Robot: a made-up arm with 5 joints.
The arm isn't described. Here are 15 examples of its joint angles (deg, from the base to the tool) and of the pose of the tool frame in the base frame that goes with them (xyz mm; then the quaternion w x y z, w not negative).
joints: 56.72 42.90 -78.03 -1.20 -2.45
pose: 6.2 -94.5 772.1 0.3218 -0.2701 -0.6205 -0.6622
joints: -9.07 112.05 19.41 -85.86 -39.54
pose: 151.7 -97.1 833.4 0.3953 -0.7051 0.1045 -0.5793
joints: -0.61 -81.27 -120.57 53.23 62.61
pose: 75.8 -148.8 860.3 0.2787 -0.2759 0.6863 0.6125
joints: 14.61 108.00 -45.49 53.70 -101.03
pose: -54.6 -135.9 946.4 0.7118 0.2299 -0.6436 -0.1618
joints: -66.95 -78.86 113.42 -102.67 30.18
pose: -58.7 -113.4 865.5 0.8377 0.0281 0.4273 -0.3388
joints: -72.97 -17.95 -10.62 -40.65 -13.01
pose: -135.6 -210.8 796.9 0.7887 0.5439 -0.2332 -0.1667
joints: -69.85 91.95 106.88 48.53 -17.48
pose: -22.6 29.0 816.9 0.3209 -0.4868 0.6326 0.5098
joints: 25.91 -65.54 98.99 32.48 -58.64
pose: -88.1 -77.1 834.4 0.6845 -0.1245 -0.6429 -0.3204
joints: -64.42 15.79 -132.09 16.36 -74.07
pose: -64.0 -46.0 692.3 0.4496 -0.6817 0.5076 0.2747
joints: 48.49 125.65 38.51 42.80 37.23
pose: 99.8 -266.6 888.0 0.5705 0.0874 0.7773 0.2502
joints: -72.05 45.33 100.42 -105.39 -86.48
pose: -14.1 23.5 806.8 0.4371 -0.5795 -0.6703 -0.1543
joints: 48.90 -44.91 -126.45 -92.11 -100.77
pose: 83.8 -231.2 673.6 0.4170 -0.8508 0.2437 -0.2070
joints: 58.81 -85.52 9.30 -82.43 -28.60
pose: -31.6 -104.7 703.8 0.1023 -0.4546 0.7220 0.5115
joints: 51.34 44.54 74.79 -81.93 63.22
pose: 98.5 -222.5 841.7 0.0613 -0.1922 -0.8214 0.5335
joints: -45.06 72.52 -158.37 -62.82 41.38
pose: -94.3 -106.5 768.5 0.6951 0.6720 -0.2538 0.0287
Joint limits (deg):
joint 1: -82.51..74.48
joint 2: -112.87..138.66
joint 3: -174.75..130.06
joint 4: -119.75..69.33
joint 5: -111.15..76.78
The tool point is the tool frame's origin. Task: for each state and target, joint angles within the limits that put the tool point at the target. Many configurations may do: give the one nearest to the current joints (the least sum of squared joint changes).
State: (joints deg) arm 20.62 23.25 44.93 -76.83 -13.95
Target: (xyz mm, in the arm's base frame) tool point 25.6 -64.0 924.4
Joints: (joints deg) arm -25.02 42.80 42.85 -57.50 -41.02
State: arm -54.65 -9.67 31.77 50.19 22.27
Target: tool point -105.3 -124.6 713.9
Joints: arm -22.98 -38.54 11.14 24.92 19.85
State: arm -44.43 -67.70 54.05 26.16 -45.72
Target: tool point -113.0 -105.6 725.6
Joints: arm -10.34 -77.16 57.47 17.30 -25.28
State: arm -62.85 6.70 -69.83 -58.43 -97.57
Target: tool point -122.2 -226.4 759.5
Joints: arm -67.90 19.17 -82.62 -78.74 -65.30
